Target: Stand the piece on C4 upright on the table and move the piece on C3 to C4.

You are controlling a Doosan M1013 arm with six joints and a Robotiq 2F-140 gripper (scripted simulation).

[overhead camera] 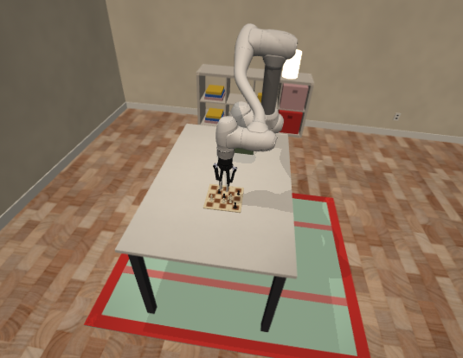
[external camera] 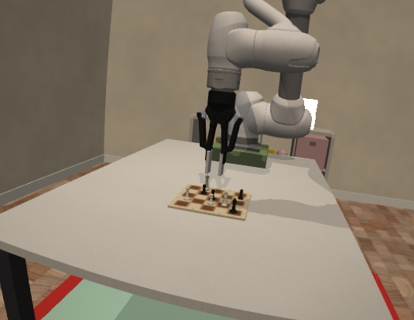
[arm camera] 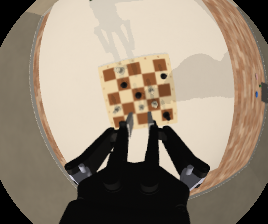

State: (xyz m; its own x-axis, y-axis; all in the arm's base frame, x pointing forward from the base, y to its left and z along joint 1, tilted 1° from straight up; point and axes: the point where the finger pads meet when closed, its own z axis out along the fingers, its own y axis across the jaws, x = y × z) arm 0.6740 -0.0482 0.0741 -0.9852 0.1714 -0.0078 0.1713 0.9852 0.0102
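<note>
Right now the chessboard is 130 mm below my hand and 40 mm behind it. From my hand the other things lie so: black chess piece: 100 mm below, 70 mm to the left, 40 mm ahead; then tall white piece: 120 mm behind, 100 mm below, 30 mm to the right.
</note>
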